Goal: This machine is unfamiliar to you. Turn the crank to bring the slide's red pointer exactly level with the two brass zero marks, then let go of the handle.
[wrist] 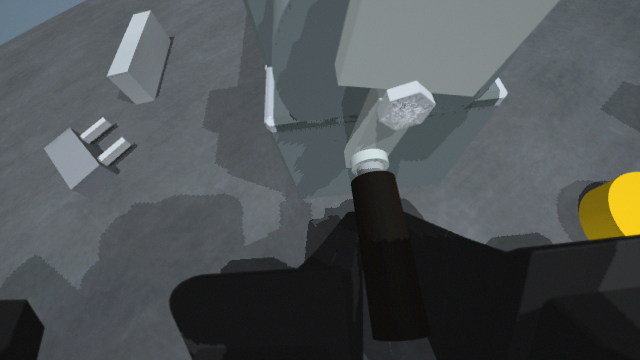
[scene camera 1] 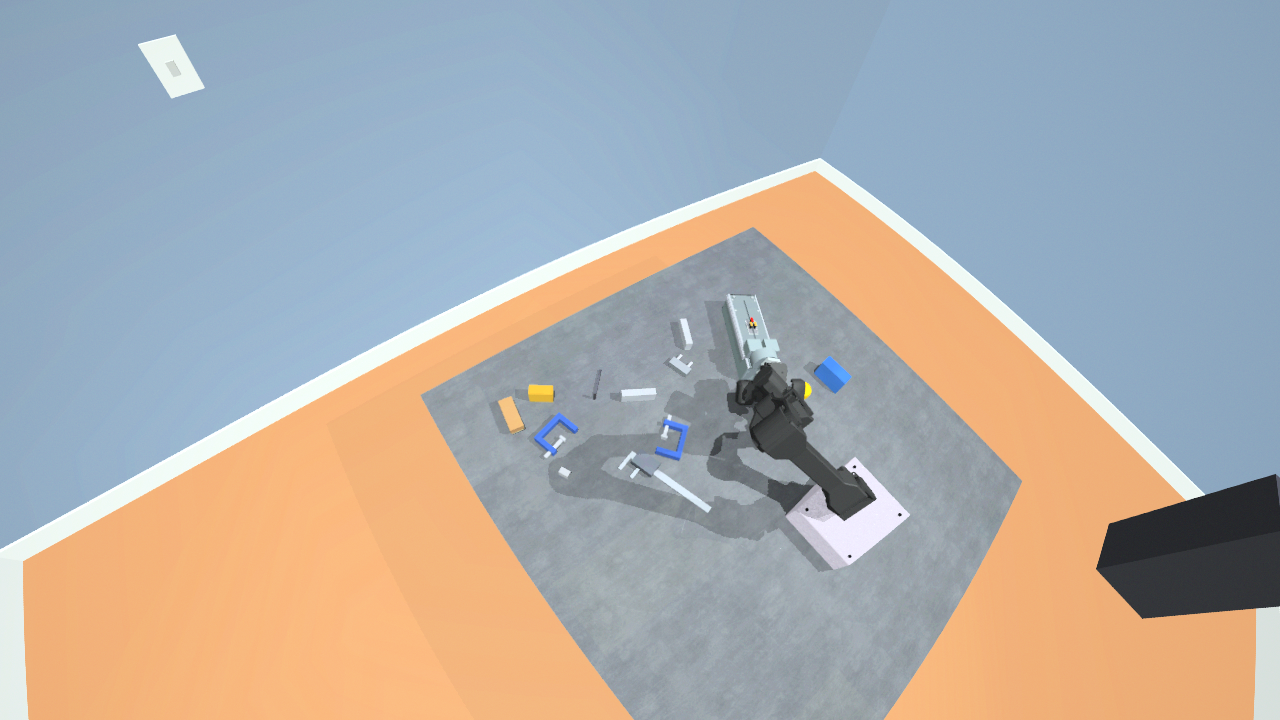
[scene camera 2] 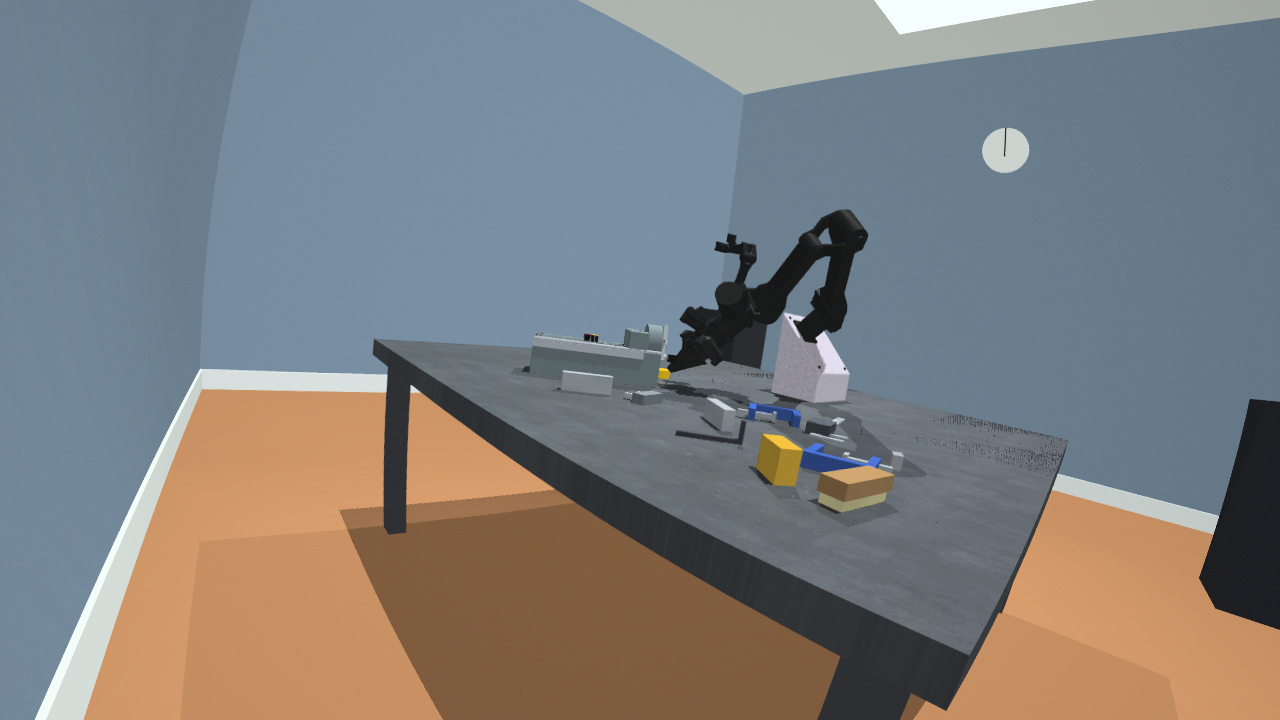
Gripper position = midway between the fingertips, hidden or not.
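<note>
You'd find my gripper (scene camera 2: 668,370), (scene camera 1: 758,383), (wrist: 370,219) in the scene, and there's a dark handle (wrist: 395,301) plus a pronged grey block (wrist: 85,171). There's a grey bar (scene camera 2: 571,381) too. I can also see a blue block (scene camera 1: 833,376), but it's out of frame in the wrist view, and there's a tan block (scene camera 2: 844,490), which is out of frame in the wrist view as well.
</note>
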